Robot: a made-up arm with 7 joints. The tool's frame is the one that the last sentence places.
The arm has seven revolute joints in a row. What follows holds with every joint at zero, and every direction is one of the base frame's. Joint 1 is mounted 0.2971 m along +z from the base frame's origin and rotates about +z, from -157.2 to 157.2 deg. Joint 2 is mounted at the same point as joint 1 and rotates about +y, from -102.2 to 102.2 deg. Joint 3 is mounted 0.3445 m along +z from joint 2 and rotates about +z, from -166.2 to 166.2 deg. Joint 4 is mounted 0.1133 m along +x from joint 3 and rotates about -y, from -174.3 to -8.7 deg. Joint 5 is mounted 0.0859 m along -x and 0.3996 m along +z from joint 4 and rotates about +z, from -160.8 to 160.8 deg. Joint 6 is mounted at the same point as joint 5 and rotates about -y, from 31.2 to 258.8 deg. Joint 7 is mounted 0.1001 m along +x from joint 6 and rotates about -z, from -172.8 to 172.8 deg. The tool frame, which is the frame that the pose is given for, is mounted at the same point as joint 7; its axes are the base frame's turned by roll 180, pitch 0 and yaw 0 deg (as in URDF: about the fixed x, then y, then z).
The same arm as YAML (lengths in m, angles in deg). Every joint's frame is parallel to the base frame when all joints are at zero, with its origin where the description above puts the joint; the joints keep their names.
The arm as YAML. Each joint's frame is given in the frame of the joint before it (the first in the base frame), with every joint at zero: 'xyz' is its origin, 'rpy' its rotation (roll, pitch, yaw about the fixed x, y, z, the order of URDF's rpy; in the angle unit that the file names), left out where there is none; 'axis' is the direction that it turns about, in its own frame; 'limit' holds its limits. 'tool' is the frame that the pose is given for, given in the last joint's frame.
units:
  length: m
  angle: deg
joints:
  - name: joint 1
    type: revolute
    origin:
      xyz: [0.0, 0.0, 0.2971]
    axis: [0.0, 0.0, 1.0]
    limit:
      lower: -157.2
      upper: 157.2
  - name: joint 2
    type: revolute
    origin:
      xyz: [0.0, 0.0, 0.0]
    axis: [0.0, 1.0, 0.0]
    limit:
      lower: -102.2
      upper: 102.2
  - name: joint 3
    type: revolute
    origin:
      xyz: [0.0, 0.0, 0.3445]
    axis: [0.0, 0.0, 1.0]
    limit:
      lower: -166.2
      upper: 166.2
  - name: joint 4
    type: revolute
    origin:
      xyz: [0.1133, 0.0, 0.0]
    axis: [0.0, -1.0, 0.0]
    limit:
      lower: -174.3
      upper: -8.7
  - name: joint 5
    type: revolute
    origin:
      xyz: [-0.0859, 0.0, 0.3996]
    axis: [0.0, 0.0, 1.0]
    limit:
      lower: -160.8
      upper: 160.8
  - name: joint 6
    type: revolute
    origin:
      xyz: [0.0, 0.0, 0.0]
    axis: [0.0, -1.0, 0.0]
    limit:
      lower: 31.2
      upper: 258.8
  - name: joint 7
    type: revolute
    origin:
      xyz: [0.1001, 0.0, 0.0]
    axis: [0.0, 0.0, -1.0]
    limit:
      lower: -172.8
      upper: 172.8
tool:
  origin:
    xyz: [0.0, 0.0, 0.0]
    rpy: [180.0, 0.0, 0.0]

